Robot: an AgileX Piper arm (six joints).
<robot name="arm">
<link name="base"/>
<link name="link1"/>
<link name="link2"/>
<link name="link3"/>
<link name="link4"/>
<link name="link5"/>
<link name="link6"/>
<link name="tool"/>
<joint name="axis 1" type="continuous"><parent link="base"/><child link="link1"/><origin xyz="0 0 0.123"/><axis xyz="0 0 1"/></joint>
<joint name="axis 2" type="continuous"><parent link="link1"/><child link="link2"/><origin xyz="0 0 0" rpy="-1.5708 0 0"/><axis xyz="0 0 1"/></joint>
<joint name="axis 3" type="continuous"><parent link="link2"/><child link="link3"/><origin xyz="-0.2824 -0.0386 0"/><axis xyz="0 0 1"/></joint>
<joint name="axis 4" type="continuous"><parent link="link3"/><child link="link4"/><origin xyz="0.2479 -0.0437 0" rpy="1.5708 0 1.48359"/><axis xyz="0 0 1"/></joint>
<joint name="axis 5" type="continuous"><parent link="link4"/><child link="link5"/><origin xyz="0 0 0" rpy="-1.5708 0 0"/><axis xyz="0 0 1"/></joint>
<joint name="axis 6" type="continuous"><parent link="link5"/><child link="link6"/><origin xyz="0 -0.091 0" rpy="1.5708 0 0"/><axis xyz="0 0 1"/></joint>
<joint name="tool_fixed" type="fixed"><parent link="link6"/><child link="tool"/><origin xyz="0 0 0"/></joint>
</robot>
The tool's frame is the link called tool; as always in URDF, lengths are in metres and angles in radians. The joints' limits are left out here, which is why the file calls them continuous.
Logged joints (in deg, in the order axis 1, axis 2, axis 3, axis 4, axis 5, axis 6), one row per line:
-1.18 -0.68 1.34 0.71 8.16 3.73
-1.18 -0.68 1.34 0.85 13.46 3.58
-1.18 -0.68 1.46 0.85 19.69 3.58
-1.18 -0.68 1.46 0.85 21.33 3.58
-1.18 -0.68 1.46 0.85 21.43 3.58
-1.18 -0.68 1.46 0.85 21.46 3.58
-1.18 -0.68 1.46 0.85 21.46 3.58
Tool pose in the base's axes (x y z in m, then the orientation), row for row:
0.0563 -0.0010 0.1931 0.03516 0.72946 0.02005 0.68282
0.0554 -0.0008 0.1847 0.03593 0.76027 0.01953 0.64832
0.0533 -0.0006 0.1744 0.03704 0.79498 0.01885 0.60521
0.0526 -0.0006 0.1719 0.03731 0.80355 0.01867 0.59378
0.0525 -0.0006 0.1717 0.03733 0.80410 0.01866 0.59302
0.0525 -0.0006 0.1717 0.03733 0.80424 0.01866 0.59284
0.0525 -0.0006 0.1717 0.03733 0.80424 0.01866 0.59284
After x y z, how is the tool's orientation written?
As a quaternion, x y z w.
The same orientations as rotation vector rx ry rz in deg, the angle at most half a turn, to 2 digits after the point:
4.52 93.73 2.58
4.68 99.03 2.54
4.91 105.37 2.50
4.97 107.00 2.49
4.97 107.11 2.49
4.97 107.14 2.49
4.97 107.14 2.49

